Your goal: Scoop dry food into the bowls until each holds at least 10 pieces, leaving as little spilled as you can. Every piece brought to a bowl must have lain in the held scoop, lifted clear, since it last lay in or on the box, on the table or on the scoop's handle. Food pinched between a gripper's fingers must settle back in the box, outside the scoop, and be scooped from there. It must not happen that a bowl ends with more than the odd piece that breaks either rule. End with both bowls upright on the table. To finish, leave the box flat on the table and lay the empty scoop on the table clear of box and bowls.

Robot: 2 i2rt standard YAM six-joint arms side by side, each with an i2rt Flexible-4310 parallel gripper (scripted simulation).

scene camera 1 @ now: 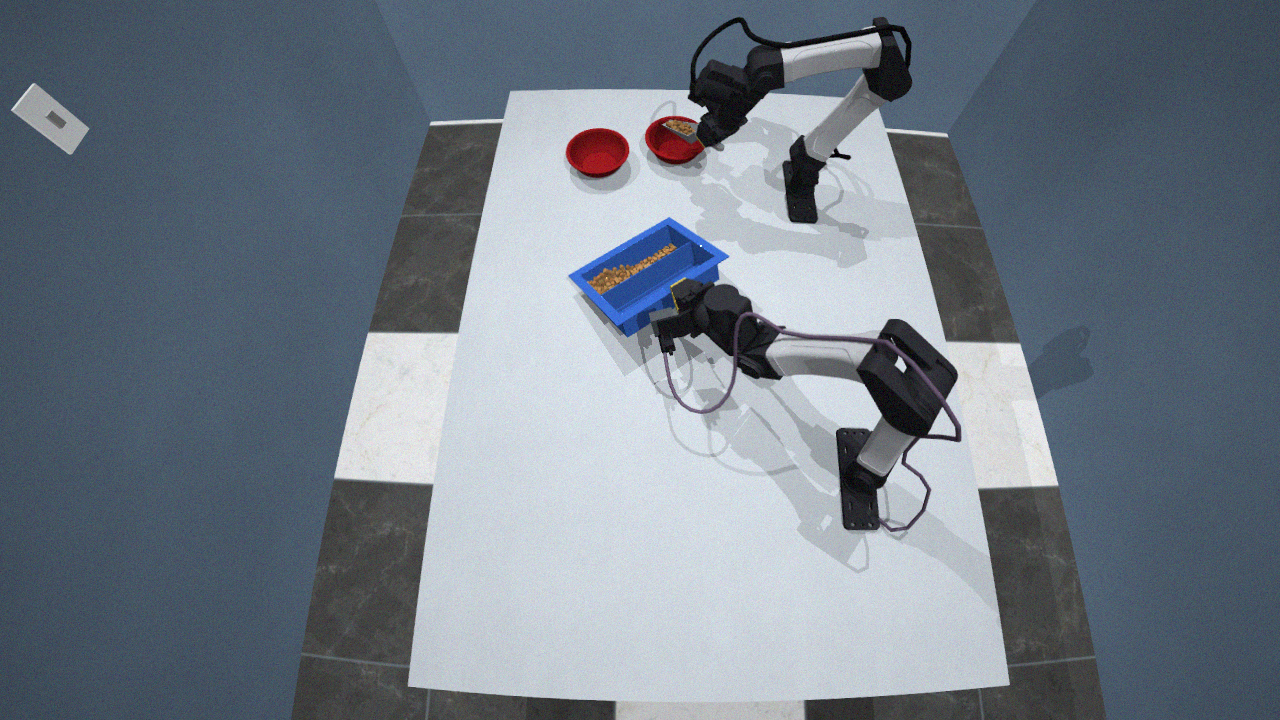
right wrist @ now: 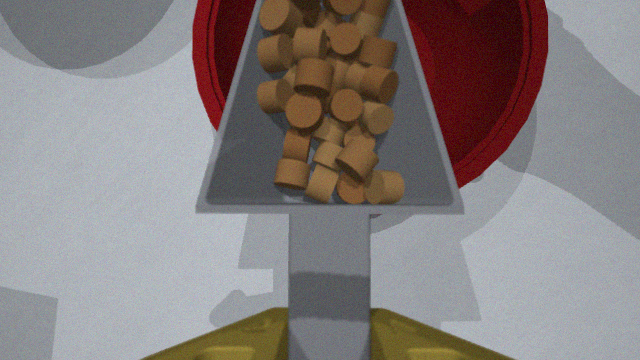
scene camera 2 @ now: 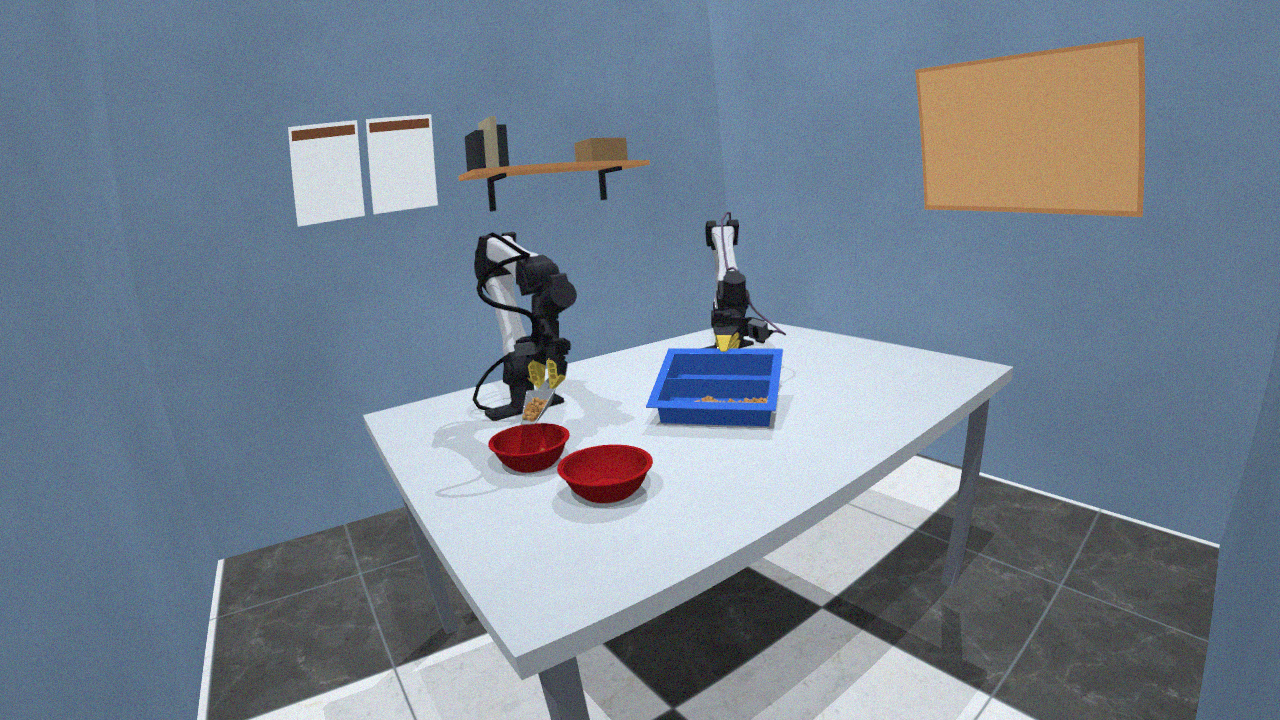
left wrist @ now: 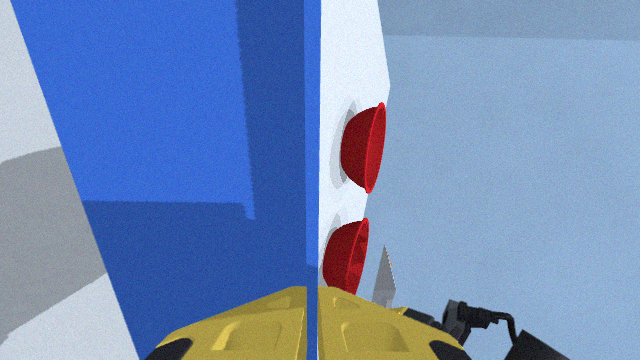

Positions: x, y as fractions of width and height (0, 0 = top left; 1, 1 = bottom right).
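There's a blue box that you'd see in scene camera 1 (0.54, 0.36), in the left wrist view (0.29, 0.38) and in scene camera 2 (0.54, 0.52), but in the right wrist view the box is out of frame. There's a red bowl too, and that bowl is visible in the right wrist view (0.76, 0.20) and the left wrist view (0.54, 0.69), as well as in scene camera 1 (0.52, 0.20) and scene camera 2 (0.41, 0.61).
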